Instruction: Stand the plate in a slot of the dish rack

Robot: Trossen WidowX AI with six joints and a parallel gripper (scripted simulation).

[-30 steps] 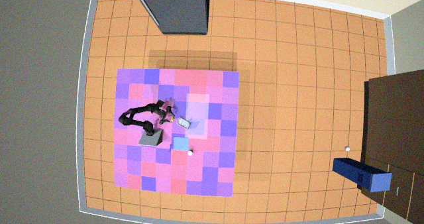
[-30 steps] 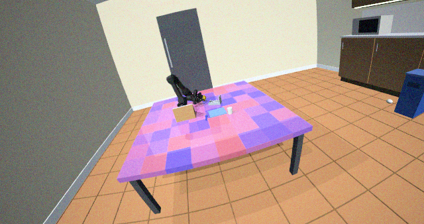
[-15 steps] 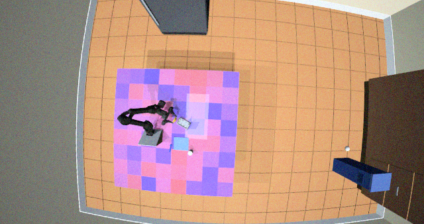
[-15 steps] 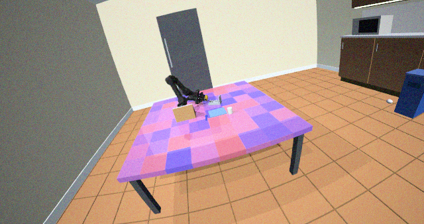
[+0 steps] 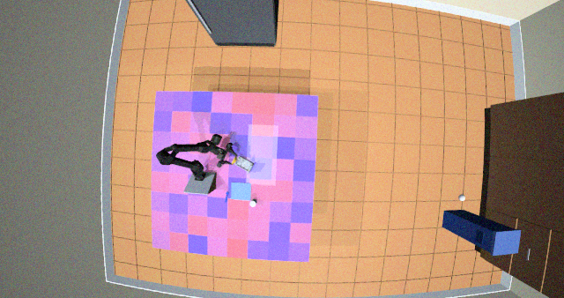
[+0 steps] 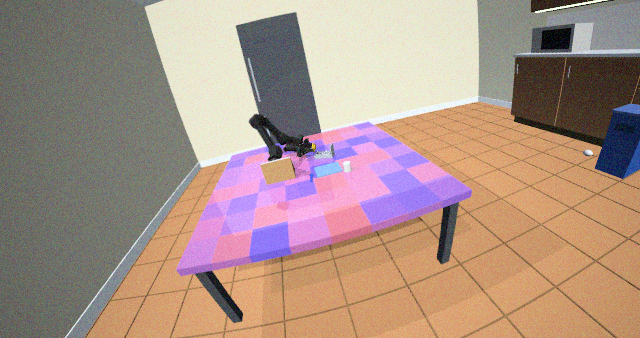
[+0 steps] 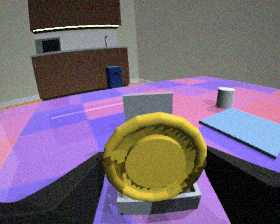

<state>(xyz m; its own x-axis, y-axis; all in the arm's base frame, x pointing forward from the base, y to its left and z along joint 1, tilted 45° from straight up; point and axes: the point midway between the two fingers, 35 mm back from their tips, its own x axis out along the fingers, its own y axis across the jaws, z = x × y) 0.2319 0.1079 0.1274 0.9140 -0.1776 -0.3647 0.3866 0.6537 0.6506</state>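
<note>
Right now my gripper tip is 5 cm short of the grey dish rack, 3 cm to the left of it and 4 cm above it. Round my gripper tip: small white cup: 15 cm ahead, 31 cm to the right, 4 cm below; then plate: 1 cm behind.
</note>
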